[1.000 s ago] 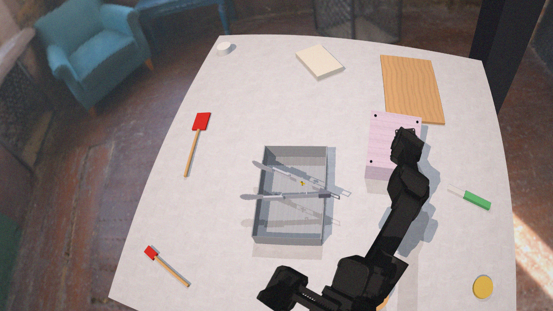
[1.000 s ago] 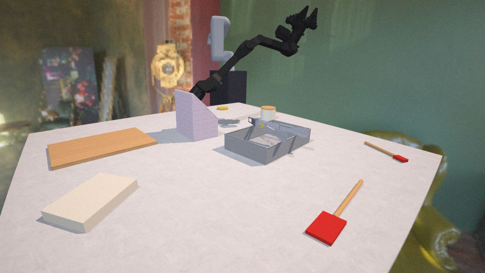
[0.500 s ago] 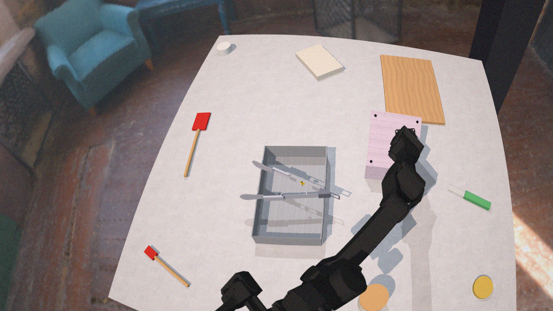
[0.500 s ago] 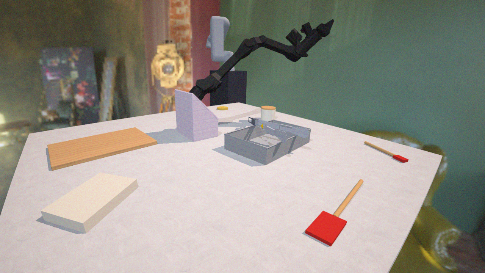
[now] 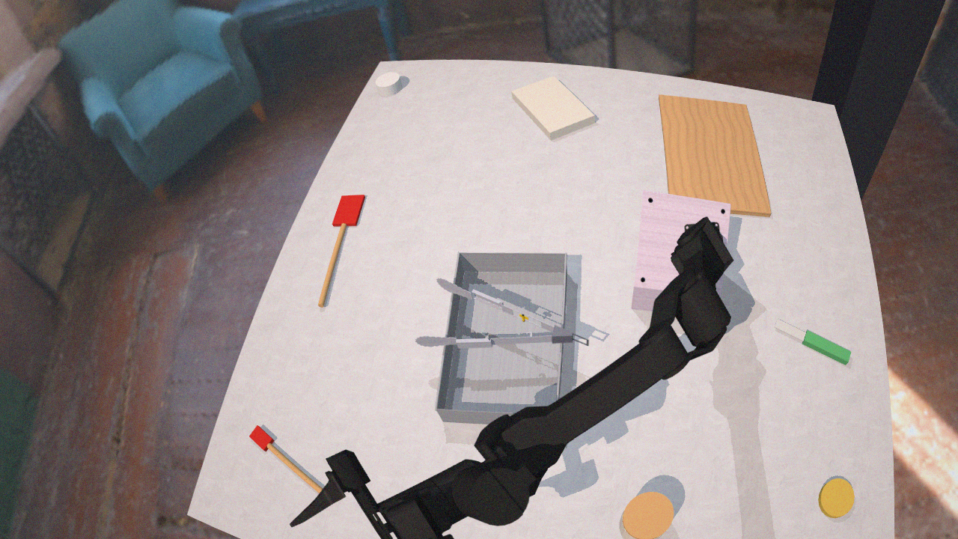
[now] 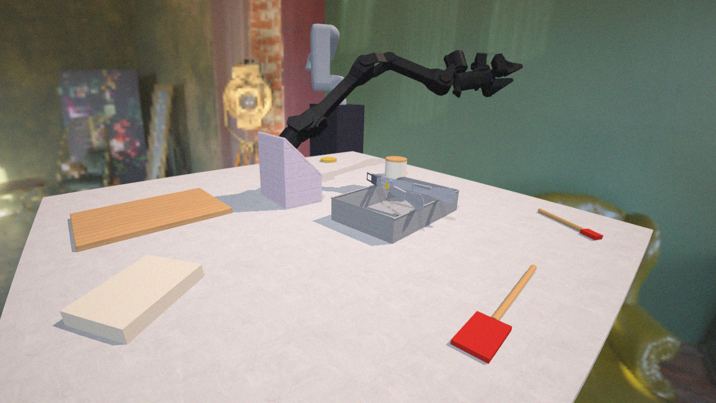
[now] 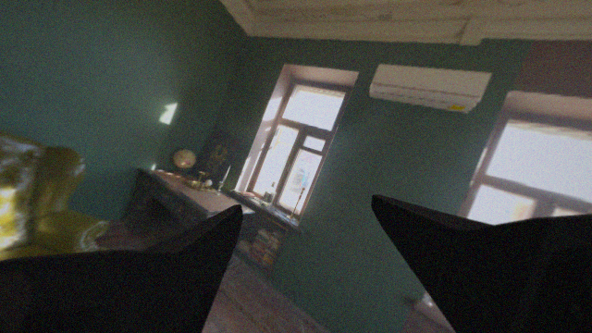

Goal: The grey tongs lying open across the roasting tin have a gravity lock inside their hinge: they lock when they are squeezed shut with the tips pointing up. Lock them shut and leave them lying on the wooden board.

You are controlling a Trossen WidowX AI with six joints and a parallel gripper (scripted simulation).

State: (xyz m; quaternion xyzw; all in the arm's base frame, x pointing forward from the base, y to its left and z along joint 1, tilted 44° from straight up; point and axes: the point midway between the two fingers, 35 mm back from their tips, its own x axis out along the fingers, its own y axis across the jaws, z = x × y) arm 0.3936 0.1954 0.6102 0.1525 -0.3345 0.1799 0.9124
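My gripper tip is 47 cm to the left of the grey roasting tin, 37 cm above it and 12 cm past it. The rest, counted from my gripper tip: orange-lidded jar 37 cm behind, 36 cm below, 14 cm to the right; green-handled knife 70 cm behind, 46 cm to the right, 39 cm below; cream block 108 cm to the right, 38 cm below, 19 cm behind.
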